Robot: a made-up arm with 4 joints. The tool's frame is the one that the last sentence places.
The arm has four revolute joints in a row. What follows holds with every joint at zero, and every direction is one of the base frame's.
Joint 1 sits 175.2 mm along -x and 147.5 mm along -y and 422.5 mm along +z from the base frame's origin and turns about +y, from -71.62 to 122.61 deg.
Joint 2 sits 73.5 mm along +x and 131.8 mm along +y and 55.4 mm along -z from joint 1 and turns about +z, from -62.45 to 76.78 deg.
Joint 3 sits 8.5 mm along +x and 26.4 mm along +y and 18.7 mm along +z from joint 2 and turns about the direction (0.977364, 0.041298, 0.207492), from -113.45 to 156.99 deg.
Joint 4 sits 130.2 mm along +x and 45.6 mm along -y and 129.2 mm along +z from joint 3 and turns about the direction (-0.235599, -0.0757, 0.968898), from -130.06 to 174.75 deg.
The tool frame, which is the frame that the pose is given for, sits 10 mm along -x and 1.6 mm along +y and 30.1 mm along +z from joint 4; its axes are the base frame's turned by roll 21.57, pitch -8.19 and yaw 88.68 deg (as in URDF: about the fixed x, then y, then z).
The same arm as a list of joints. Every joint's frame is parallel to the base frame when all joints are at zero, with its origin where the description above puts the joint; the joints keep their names.
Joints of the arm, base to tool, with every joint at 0 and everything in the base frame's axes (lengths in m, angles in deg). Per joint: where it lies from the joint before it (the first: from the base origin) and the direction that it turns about. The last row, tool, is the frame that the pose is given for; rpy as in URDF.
joint 1: axis +y origin -0.1752 -0.1475 0.4225
joint 2: axis +z origin 0.0735 0.1318 -0.0554
joint 3: axis 0.977364 0.041298 0.207492 origin 0.0085 0.0264 0.0187
joint 4: axis -0.235599 -0.0757 0.968898 origin 0.1302 -0.0456 0.1292
tool: origin -0.0100 0.0016 0.0301 rpy 21.57 -8.19 88.68
Joint limits (deg, base to tool): -71.62..122.61 -62.45..76.78 -113.45..156.99 -130.06..174.75

